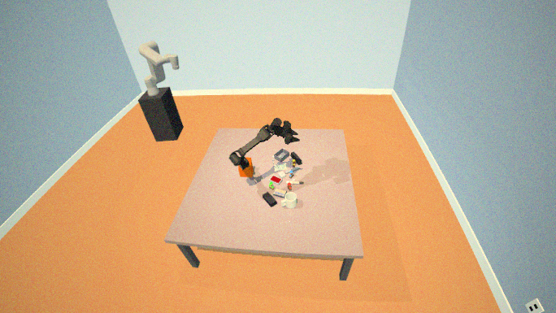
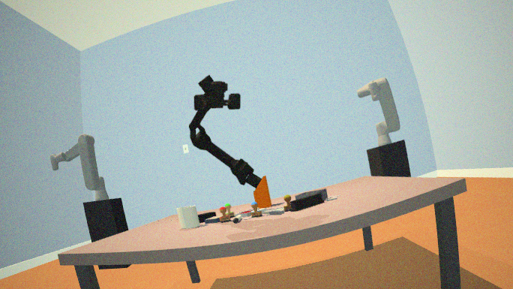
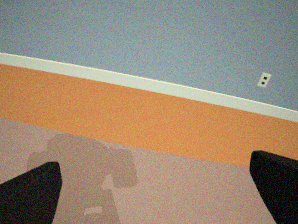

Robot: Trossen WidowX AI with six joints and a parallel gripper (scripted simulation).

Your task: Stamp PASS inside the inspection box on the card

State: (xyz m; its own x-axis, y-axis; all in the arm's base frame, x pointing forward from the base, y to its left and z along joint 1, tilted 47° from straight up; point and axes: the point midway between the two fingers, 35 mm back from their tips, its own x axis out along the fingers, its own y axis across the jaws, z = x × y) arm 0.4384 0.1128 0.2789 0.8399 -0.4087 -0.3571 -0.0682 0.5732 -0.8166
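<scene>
My gripper tip is now 220 mm past the green-knob stamp, 40 mm to the left of it and 420 mm above it. From my gripper tip the other things lie so: blue-knob stamp: 60 mm behind, 70 mm to the left, 430 mm below; red-knob stamp: 80 mm behind, 60 mm to the right, 420 mm below; yellow-knob stamp: 30 mm behind, 190 mm to the left, 420 mm below.
</scene>
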